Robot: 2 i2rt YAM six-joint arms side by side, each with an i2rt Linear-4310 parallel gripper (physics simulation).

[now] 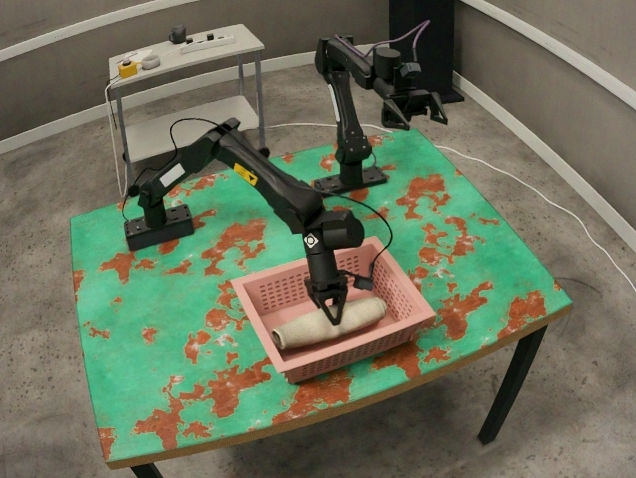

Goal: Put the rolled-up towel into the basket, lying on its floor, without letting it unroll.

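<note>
The cream rolled-up towel [303, 331] is inside the pink basket [264, 334], lying lengthwise from the basket's left end toward its right end. It is still rolled, with the spiral showing at its left end. Whether its underside touches the basket floor cannot be made out. My right gripper [333, 314] points down into the basket and is shut on the towel near its middle, where the roll looks pinched; the far finger is partly hidden. My left gripper [422, 123] is open and empty, raised high beyond the table's far edge at the upper right.
The basket stands on the green and rust-patched table [169, 298], toward its near side. The right arm reaches over the basket's far rim. A white cart [259, 97] with a yellow box, a tape roll, a mug and a power strip stands behind the table.
</note>
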